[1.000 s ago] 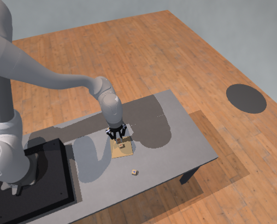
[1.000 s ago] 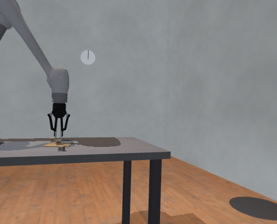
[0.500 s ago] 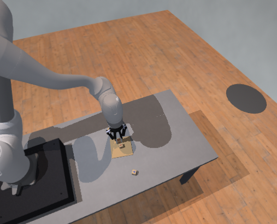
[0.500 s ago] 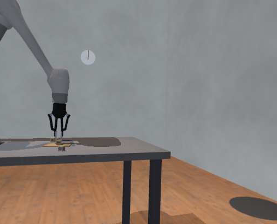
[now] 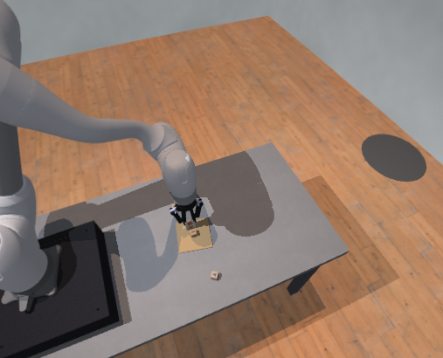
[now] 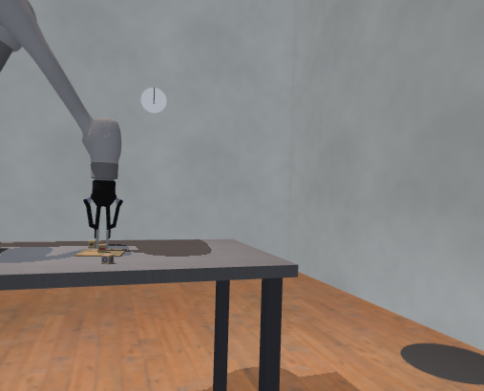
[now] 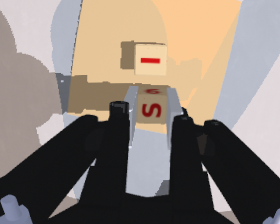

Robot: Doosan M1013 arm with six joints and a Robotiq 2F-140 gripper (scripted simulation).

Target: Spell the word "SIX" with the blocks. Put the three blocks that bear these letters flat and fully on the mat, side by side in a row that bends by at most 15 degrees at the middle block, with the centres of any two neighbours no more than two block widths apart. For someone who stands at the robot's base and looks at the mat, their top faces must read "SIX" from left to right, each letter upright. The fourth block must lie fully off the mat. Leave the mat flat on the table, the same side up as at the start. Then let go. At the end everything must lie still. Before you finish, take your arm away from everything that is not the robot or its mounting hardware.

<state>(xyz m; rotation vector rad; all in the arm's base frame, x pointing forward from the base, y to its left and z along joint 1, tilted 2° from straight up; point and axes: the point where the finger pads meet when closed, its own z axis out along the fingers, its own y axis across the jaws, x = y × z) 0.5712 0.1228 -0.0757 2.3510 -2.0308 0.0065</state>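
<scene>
Right now the tan mat is 10 mm ahead of my hand, 40 mm to the right of it and 40 mm below it. Also, from my hand: block: 50 mm behind, 100 mm to the left, 30 mm below.
</scene>
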